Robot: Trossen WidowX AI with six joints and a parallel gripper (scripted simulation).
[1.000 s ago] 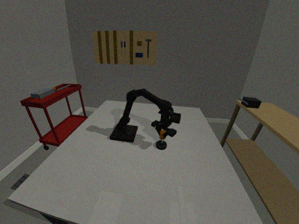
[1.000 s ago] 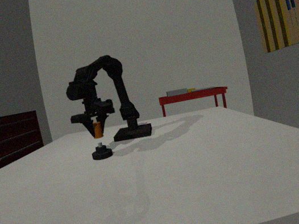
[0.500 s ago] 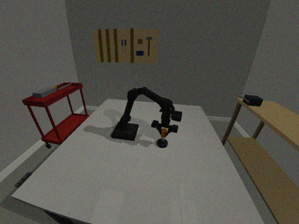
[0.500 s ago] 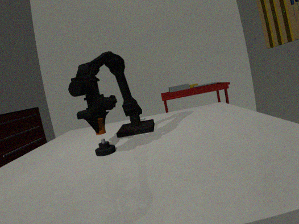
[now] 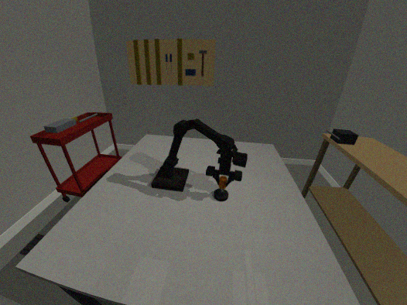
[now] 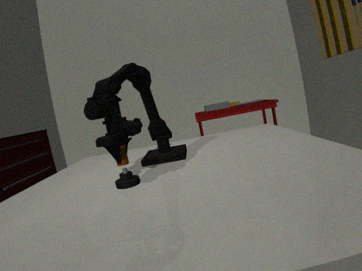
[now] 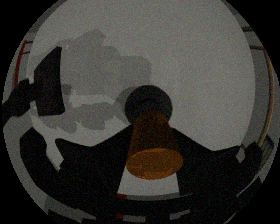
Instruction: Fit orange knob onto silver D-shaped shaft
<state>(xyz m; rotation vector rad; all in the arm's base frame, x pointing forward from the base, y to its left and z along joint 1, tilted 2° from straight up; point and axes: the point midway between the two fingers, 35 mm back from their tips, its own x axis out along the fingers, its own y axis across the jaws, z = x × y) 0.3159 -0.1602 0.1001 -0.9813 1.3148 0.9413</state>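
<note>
The black round pedestal is 50 mm below my gripper tip. Also, from my gripper tip: orange knob: 30 mm above.
</note>
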